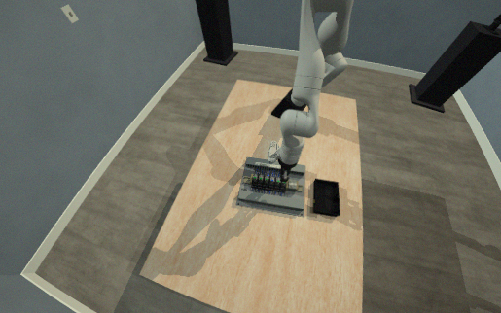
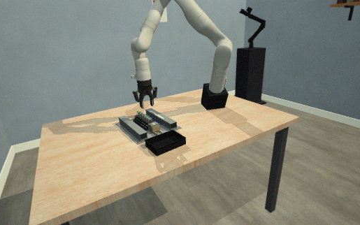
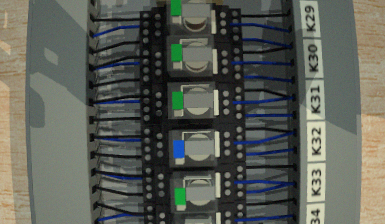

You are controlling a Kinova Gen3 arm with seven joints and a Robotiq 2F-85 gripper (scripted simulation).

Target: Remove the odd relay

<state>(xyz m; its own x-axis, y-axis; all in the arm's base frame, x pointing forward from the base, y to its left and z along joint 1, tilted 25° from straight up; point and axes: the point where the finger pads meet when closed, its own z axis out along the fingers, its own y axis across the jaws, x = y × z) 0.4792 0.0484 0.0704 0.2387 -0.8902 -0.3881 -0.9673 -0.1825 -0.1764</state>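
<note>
Now: the grey relay panel 12 cm below my hand, 3 cm to the right of it and 1 cm ahead of it. Also, from my hand: black parts tray 23 cm to the left, 13 cm below, 2 cm behind.
</note>
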